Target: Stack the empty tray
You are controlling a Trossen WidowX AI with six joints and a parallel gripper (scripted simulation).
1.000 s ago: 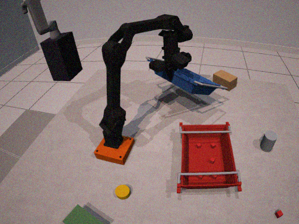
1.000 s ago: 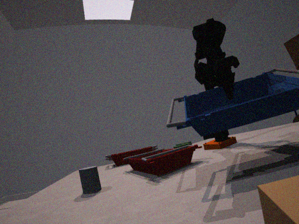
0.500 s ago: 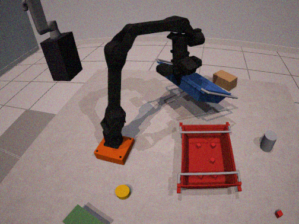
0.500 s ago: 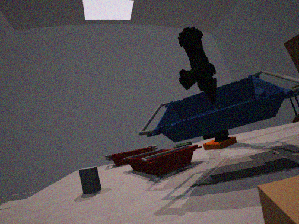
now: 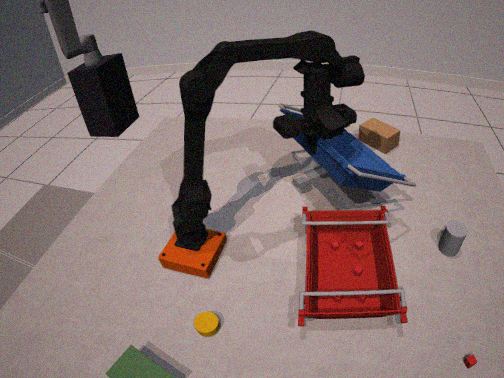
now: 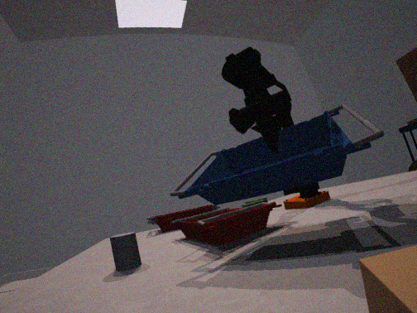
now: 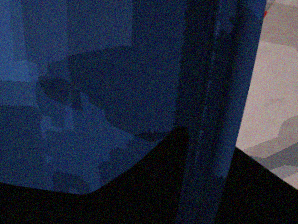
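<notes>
The blue tray is 7 cm ahead of my gripper tip, 5 cm to the left of it and 1 cm below it. The rest, counted from my gripper tip: tan box (17 cm ahead, 36 cm to the left, 14 cm below); yellow disc (15 cm behind, 39 cm to the right, 16 cm below); grey cylinder (36 cm ahead, 9 cm to the right, 14 cm below).
</notes>
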